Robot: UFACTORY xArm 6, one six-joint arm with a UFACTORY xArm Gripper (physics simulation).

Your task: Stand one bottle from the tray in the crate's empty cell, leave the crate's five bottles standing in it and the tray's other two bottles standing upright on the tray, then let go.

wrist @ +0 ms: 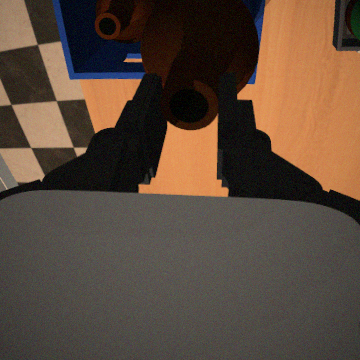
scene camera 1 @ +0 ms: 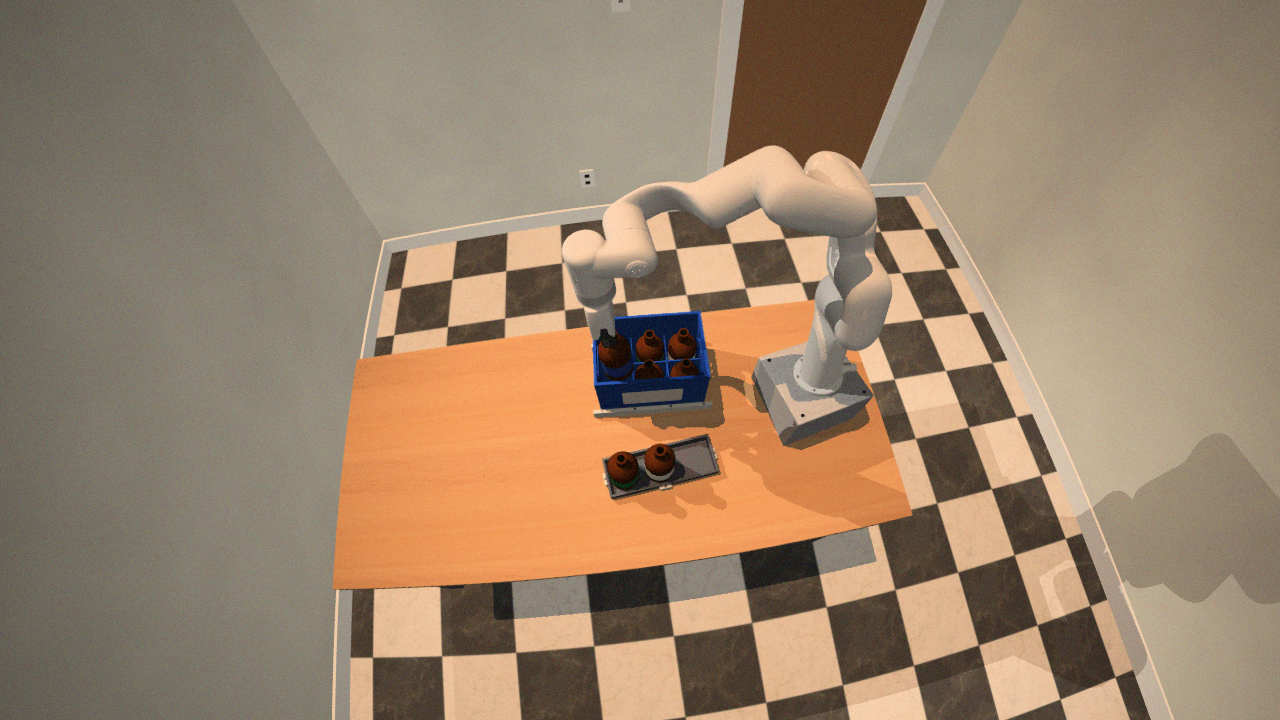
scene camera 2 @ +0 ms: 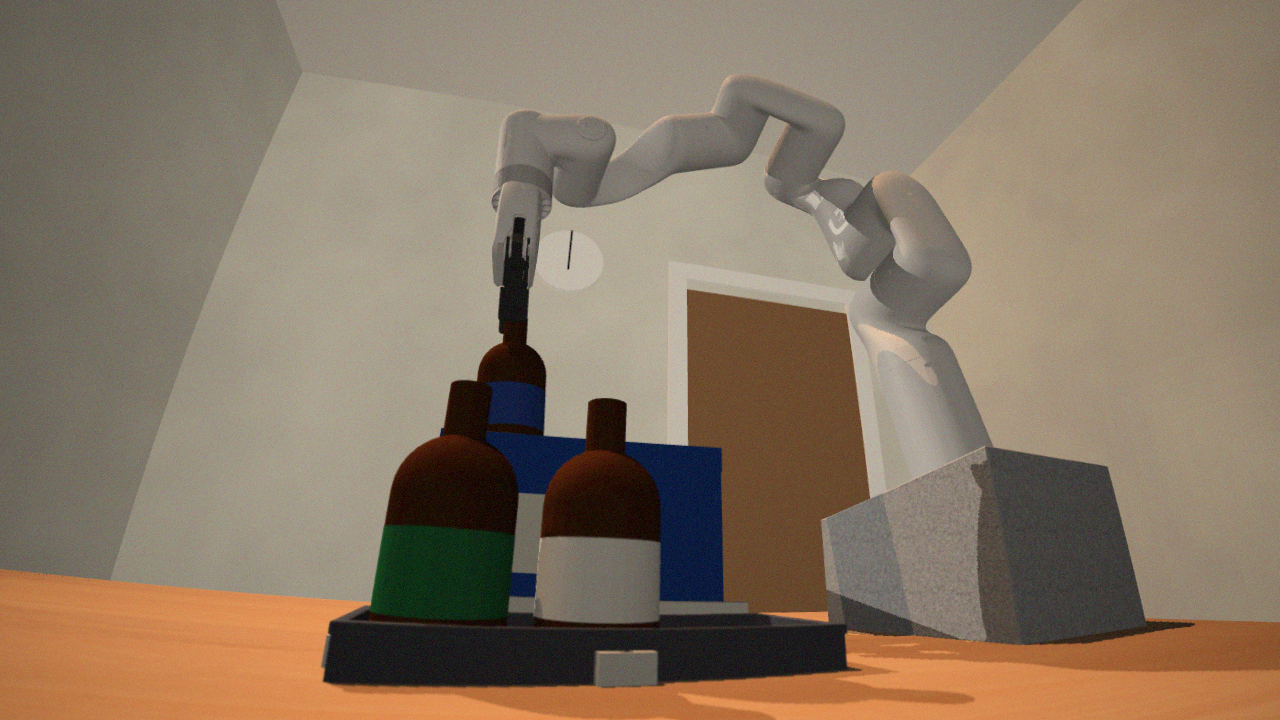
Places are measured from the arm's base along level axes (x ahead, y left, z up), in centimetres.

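Where they show: gripper, between the fingertips: (wrist: 191,99) (scene camera 1: 609,337) (scene camera 2: 512,327); arm's base, origin of its link: (scene camera 1: 817,375) (scene camera 2: 962,495).
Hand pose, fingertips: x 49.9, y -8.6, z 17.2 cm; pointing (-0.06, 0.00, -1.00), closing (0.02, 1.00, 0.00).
Each offset is from my fingertips to the top centre of the thing. "pt": to the spot under its first point. Level surfaces: height alone.
My gripper (scene camera 1: 607,336) (scene camera 2: 513,320) (wrist: 191,99) is shut on the neck of a brown bottle with a blue label @[dx -0.7, dy +0.0, dz +1.2 cm] (scene camera 1: 614,356) (scene camera 2: 512,394) (wrist: 210,45). The bottle is upright over the left end of the blue crate @[dx -9.1, dy -3.9, dz -13.3 cm] (scene camera 1: 611,394) (scene camera 2: 689,528) (wrist: 95,76), its base about level with or just above the rim in scene camera 2. Four bottles show standing in the crate, among them a back middle bottle @[dx -9.8, dy -8.1, dz -14.5 cm] (scene camera 1: 648,346); the held bottle hides part of the left cells. A green-label bottle @[dx +1.2, dy +22.3, dz -14.8 cm] (scene camera 1: 622,470) (scene camera 2: 444,555) and a white-label bottle @[dx -7.7, dy +21.7, dz -14.8 cm] (scene camera 1: 659,461) (scene camera 2: 597,573) stand upright on the tray @[pt dx -18.3, dy +21.1, dz -30.3 cm] (scene camera 1: 700,459) (scene camera 2: 760,649).
The crate and tray stand on the wooden table @[dz -30.8 cm] (scene camera 1: 465,465) (scene camera 2: 179,649) (wrist: 300,115), the tray in front of the crate in scene camera 1. The grey robot base (scene camera 1: 819,416) (scene camera 2: 1056,555) stands to their right. A light strip @[pt dx +0.9, dy +5.8, dz -28.4 cm] (scene camera 1: 617,412) lies along the crate's front.
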